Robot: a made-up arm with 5 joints.
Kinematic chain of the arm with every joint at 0, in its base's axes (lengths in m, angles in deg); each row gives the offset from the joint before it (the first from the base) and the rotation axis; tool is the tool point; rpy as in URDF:
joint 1: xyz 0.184 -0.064 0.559 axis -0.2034 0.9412 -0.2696
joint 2: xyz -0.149 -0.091 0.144 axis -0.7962 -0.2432 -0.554
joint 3: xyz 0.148 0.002 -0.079 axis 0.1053 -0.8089 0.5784
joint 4: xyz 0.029 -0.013 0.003 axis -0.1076 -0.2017 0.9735
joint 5: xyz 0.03 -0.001 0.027 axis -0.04 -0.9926 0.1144
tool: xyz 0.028 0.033 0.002 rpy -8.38 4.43 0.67
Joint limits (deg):
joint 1: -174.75..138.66
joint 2: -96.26..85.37
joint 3: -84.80..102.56
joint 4: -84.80..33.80
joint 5: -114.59..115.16
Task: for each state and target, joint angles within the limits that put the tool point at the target. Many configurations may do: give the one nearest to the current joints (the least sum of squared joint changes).
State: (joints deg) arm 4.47 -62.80 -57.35 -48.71 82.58
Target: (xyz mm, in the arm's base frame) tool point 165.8 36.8 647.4
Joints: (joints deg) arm -5.03 -74.13 -43.61 -42.52 88.01
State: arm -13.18 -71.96 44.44 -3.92 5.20
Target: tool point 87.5 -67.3 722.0
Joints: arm -20.96 -62.33 63.25 -6.50 12.48
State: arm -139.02 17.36 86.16 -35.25 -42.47
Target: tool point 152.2 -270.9 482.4
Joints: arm -147.08 38.74 84.30 -45.76 -37.34
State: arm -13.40 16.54 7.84 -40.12 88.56
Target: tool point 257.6 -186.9 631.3
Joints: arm -8.75 -5.30 -34.44 -58.79 86.75
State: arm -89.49 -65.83 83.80 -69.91 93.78
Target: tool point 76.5 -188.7 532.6
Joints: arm -94.87 -31.41 94.34 -44.97 59.97
